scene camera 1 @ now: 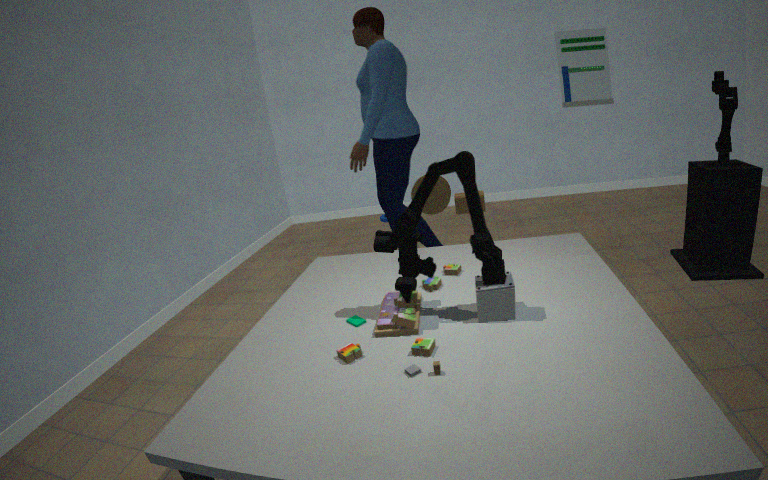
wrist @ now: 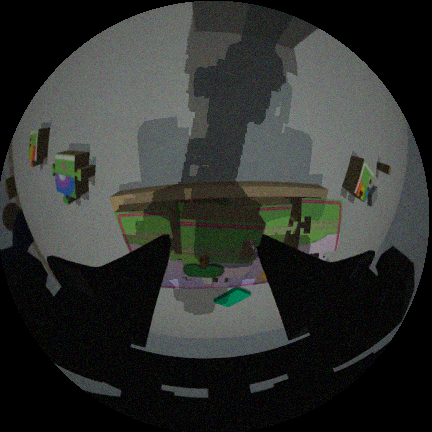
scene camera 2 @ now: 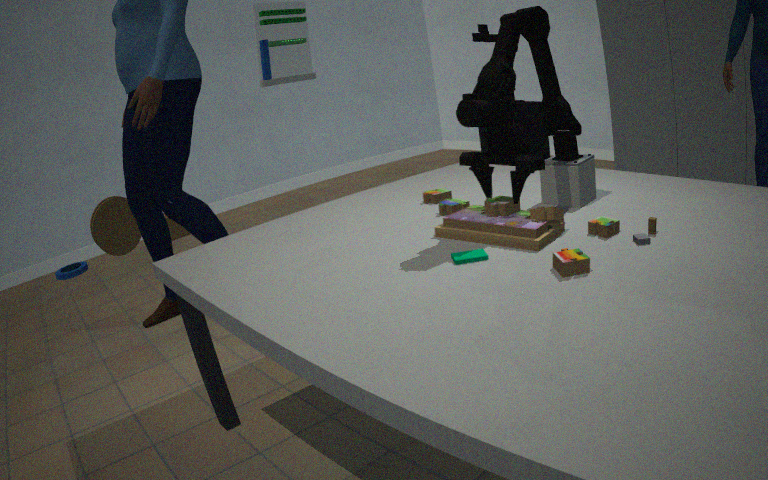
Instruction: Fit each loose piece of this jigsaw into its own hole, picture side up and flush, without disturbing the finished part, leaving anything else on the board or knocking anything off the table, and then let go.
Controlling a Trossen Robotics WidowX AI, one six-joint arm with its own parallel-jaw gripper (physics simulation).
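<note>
My gripper [scene camera 1: 406, 298] [scene camera 2: 502, 199] [wrist: 213, 239] is shut on a green jigsaw piece [scene camera 2: 500, 207] [wrist: 220, 234], picture side up, over the back-middle of the wooden board [scene camera 1: 396, 332] [scene camera 2: 487, 237] [wrist: 220, 192]. The piece stands proud of the finished lilac part; whether its underside is in a hole is hidden. Another piece [scene camera 1: 407, 320] [scene camera 2: 545, 213] stands raised at the board's near right part. Loose pieces lie picture side up on the table: a red-yellow one [scene camera 1: 349, 352] [scene camera 2: 570, 263], a green-orange one [scene camera 1: 423, 346] [scene camera 2: 603, 227], a blue-green one [scene camera 1: 431, 283] [scene camera 2: 453, 206] and a far one [scene camera 1: 451, 269] [scene camera 2: 437, 196].
A green tile [scene camera 1: 356, 320] [scene camera 2: 469, 256] [wrist: 232, 297] lies beside the board. A small grey block [scene camera 1: 412, 370] [scene camera 2: 641, 239] and a small upright wooden block [scene camera 1: 436, 367] [scene camera 2: 652, 225] are near the green-orange piece. A person [scene camera 1: 387, 96] stands beyond the table.
</note>
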